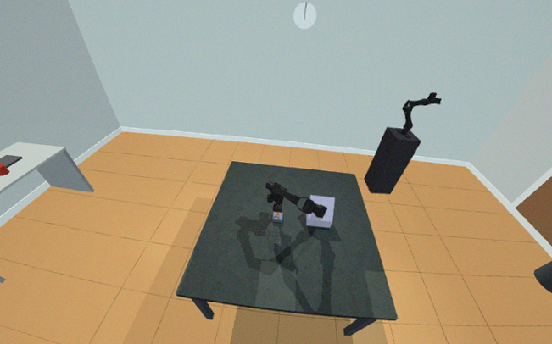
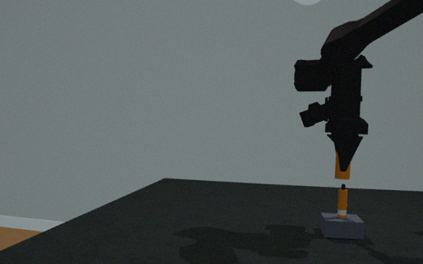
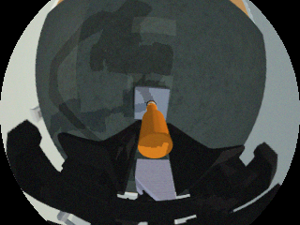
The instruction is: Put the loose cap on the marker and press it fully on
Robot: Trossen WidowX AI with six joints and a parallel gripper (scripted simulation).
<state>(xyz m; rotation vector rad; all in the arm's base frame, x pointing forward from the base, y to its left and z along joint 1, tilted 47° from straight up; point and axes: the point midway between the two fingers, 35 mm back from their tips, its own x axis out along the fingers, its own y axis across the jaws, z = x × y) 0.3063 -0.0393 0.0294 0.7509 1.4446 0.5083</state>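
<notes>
The marker cap lies 1 cm above my gripper tip. Round my gripper tip: grey holder block: 11 cm below.
</notes>
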